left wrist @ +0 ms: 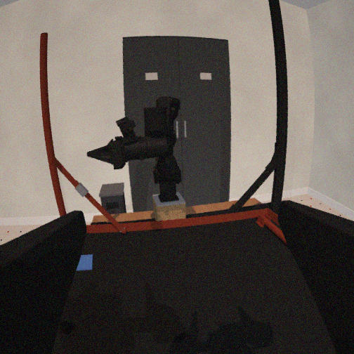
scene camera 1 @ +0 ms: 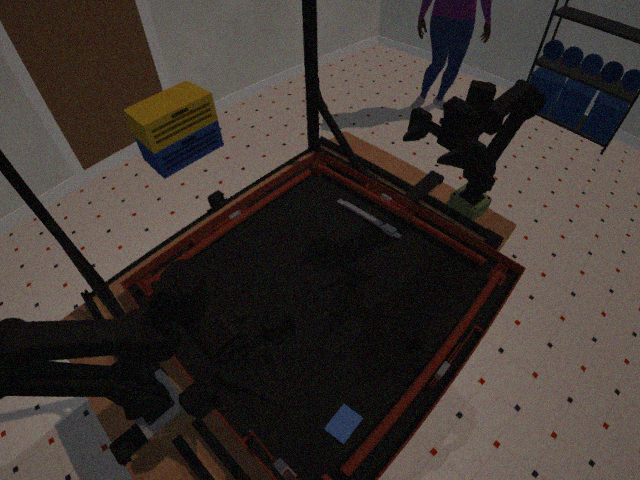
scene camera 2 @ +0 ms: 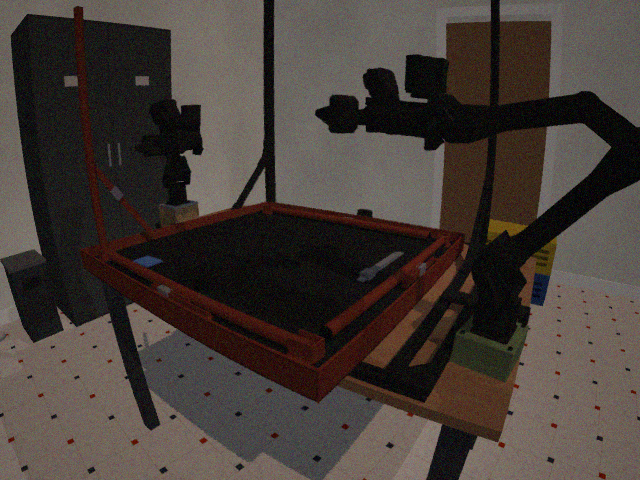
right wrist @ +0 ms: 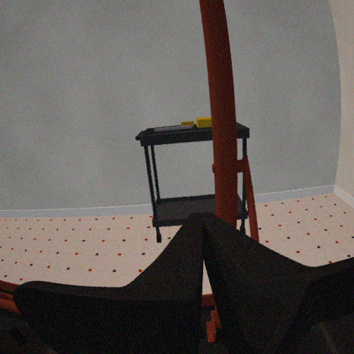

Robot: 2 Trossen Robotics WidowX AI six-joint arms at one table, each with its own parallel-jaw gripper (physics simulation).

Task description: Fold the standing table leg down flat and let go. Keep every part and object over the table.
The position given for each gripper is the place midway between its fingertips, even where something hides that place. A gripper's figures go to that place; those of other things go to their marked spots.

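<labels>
An upturned table (left wrist: 172,223) stands 78 cm from the lens, while a red table leg (left wrist: 43,36) is 70 cm from the lens. The right gripper (left wrist: 86,154) is 61 cm from the lens, and the left gripper (left wrist: 183,217) is 10 cm from the lens.
</labels>
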